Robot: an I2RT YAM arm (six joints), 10 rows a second.
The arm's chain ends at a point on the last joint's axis. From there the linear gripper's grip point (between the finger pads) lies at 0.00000 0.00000 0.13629 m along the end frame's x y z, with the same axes.
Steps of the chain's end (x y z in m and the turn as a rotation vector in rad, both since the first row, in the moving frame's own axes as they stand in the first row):
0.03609 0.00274 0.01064 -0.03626 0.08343 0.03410
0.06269 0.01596 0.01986 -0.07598 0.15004 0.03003
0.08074 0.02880 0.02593 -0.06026 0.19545 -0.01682
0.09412 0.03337 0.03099 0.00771 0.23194 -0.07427
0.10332 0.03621 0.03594 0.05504 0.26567 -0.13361
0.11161 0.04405 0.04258 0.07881 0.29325 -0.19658
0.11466 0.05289 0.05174 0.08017 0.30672 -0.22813
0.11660 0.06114 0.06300 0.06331 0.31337 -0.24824
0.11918 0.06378 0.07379 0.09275 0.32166 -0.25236
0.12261 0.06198 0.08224 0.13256 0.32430 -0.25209
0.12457 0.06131 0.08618 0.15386 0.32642 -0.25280
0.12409 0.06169 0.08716 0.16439 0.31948 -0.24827
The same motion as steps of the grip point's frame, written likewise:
0.04736 0.00787 0.01008 -0.03626 0.08343 0.03410
0.08288 0.02657 0.01794 -0.07598 0.15004 0.03003
0.10726 0.03673 0.02309 -0.06026 0.19545 -0.01682
0.12538 0.03116 0.02734 0.00771 0.23194 -0.07427
0.13848 0.02642 0.03096 0.05504 0.26567 -0.13361
0.14967 0.02966 0.03636 0.07881 0.29325 -0.19658
0.15418 0.03753 0.04498 0.08017 0.30672 -0.22813
0.15710 0.04752 0.05613 0.06331 0.31337 -0.24824
0.16017 0.04606 0.06626 0.09275 0.32166 -0.25236
0.16321 0.03898 0.07400 0.13256 0.32430 -0.25209
0.16502 0.03548 0.07745 0.15386 0.32642 -0.25280
0.16352 0.03467 0.07850 0.16439 0.31948 -0.24827

